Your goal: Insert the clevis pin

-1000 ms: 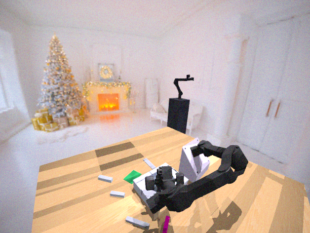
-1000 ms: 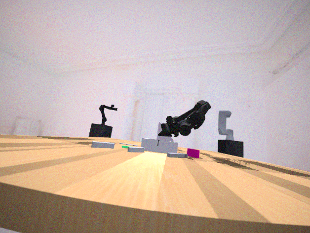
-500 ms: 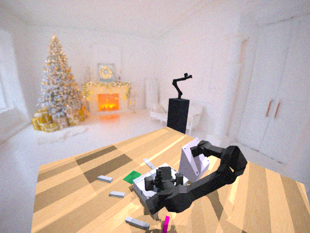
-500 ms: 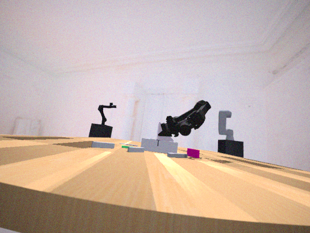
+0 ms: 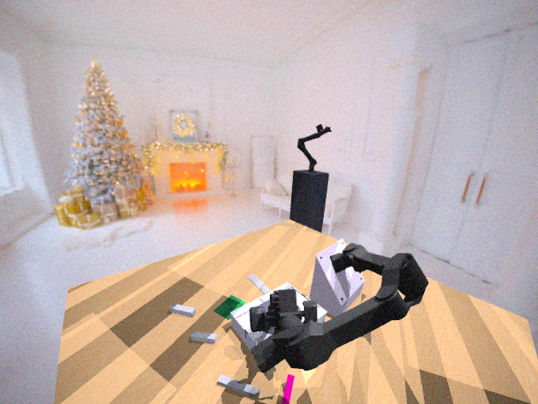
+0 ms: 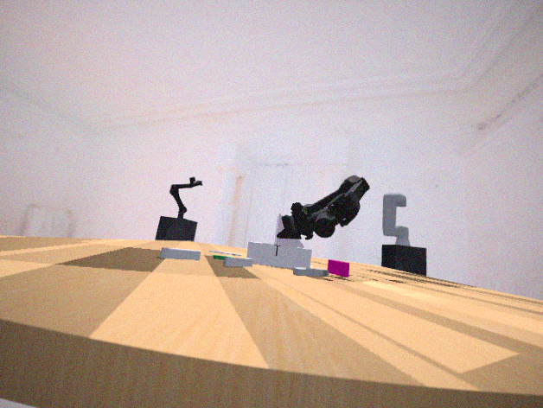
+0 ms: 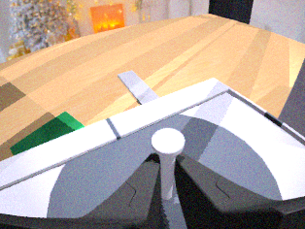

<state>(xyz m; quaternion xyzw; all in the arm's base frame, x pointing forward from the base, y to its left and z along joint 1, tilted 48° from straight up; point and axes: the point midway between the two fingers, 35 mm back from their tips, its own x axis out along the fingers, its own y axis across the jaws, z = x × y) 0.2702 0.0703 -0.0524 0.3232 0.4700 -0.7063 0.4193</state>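
My gripper tip is 1 cm above the steel clevis pin. The rest, counted from my gripper tip: steel tray: 1 cm to the left, 4 cm below; then green flat piece: 9 cm ahead, 15 cm to the right, 9 cm below; then grey aluminium disc: 3 cm below.
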